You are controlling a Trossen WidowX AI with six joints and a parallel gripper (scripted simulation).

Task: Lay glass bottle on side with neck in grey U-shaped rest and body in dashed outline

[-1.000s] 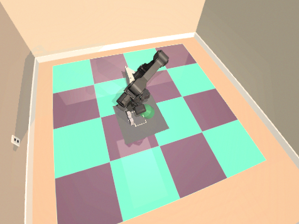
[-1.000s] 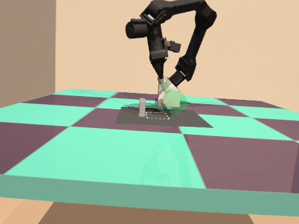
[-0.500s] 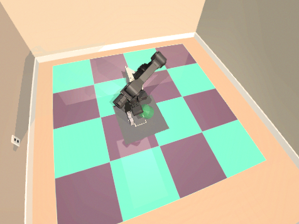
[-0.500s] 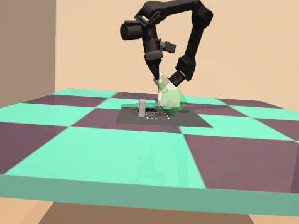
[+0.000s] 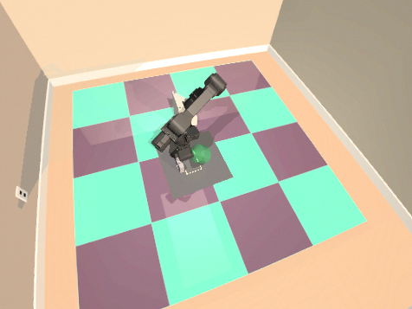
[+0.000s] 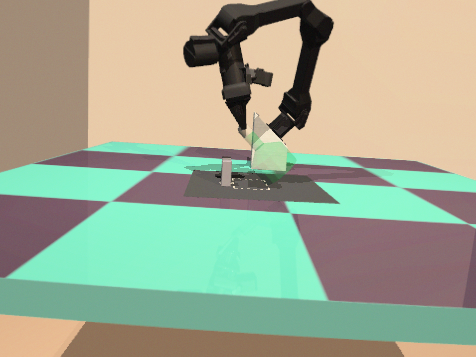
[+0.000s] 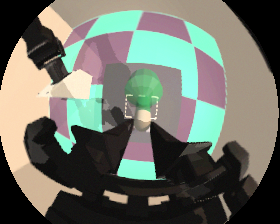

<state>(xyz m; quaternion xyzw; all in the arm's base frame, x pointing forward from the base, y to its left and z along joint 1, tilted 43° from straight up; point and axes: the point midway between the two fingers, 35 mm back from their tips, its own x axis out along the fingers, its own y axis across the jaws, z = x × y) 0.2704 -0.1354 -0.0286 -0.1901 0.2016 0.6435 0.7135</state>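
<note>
Now: the green glass bottle 40 mm to the left of my gripper tip and 40 mm below it. Round my gripper tip: dark grey mat (40 mm to the left, 130 mm below).
</note>
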